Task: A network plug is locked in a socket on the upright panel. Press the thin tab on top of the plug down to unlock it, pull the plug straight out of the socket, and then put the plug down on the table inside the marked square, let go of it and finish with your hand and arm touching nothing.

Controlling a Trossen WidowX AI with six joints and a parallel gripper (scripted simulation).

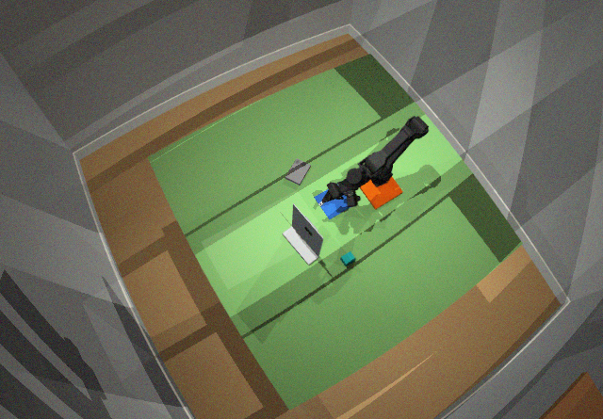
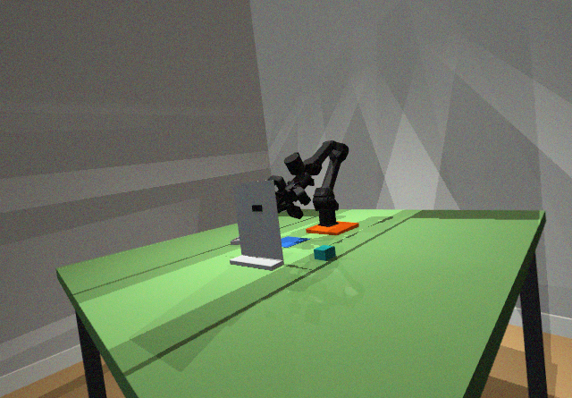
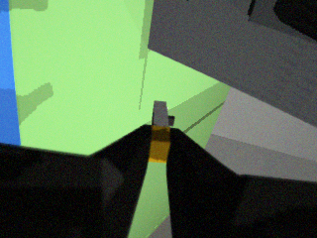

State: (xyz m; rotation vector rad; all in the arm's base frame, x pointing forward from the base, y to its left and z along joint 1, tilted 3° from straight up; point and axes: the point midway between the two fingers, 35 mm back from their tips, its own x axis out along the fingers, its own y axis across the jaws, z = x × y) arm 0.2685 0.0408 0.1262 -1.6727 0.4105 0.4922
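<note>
My gripper tip is 70 mm past the blue marked square, 30 mm to the left of it and 120 mm above it. Round my gripper tip: yellow plug right at my gripper tip; small cyan cube 20 mm behind, 230 mm to the left, 100 mm below.
</note>
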